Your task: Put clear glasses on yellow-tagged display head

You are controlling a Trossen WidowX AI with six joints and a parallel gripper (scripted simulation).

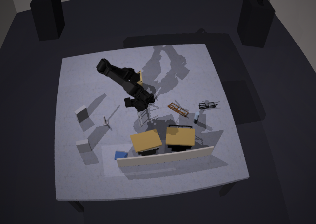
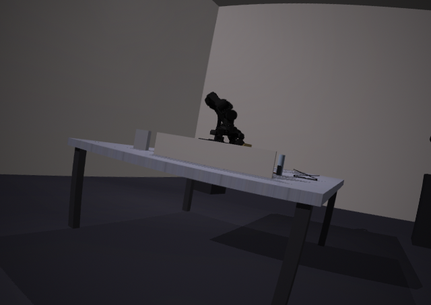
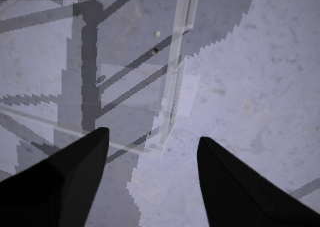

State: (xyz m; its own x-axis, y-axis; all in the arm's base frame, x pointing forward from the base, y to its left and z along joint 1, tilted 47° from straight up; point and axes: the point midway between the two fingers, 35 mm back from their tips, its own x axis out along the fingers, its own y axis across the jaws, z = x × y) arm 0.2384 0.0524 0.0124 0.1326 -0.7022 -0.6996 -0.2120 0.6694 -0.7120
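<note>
The small peg lies 240 mm to the right of my gripper tip, 70 mm ahead of it and 50 mm below it. Round my gripper tip: blue tag: 320 mm ahead, 120 mm to the right, 80 mm below; long white panel: 360 mm ahead, 160 mm to the left, 20 mm below.
</note>
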